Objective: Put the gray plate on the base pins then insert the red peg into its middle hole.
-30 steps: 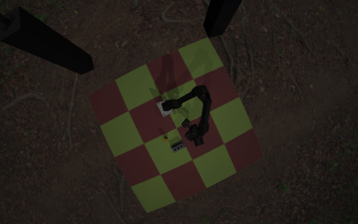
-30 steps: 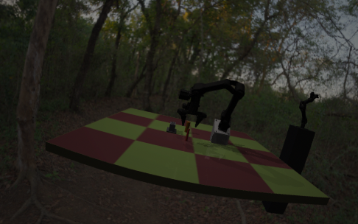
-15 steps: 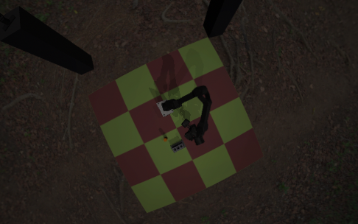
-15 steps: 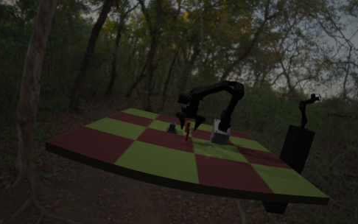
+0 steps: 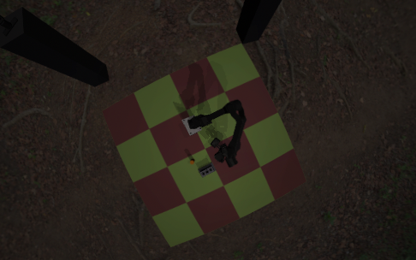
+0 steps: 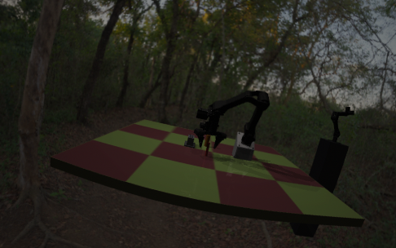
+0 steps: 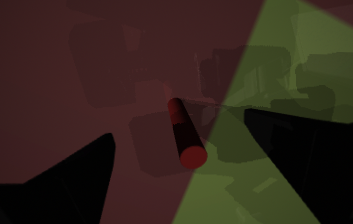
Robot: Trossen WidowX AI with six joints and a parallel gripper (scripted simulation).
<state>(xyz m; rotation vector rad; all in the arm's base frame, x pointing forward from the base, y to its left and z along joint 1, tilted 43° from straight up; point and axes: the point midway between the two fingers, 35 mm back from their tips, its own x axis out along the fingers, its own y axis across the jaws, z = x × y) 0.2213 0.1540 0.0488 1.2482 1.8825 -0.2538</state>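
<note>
My gripper tip is now 1 cm above the red peg. From my gripper tip the other things lie so: orange peg: 24 cm to the right, 2 cm ahead, 1 cm below; gray plate: 16 cm to the right, 13 cm ahead; gray slab: 16 cm to the right, 13 cm ahead, 4 cm below.
</note>
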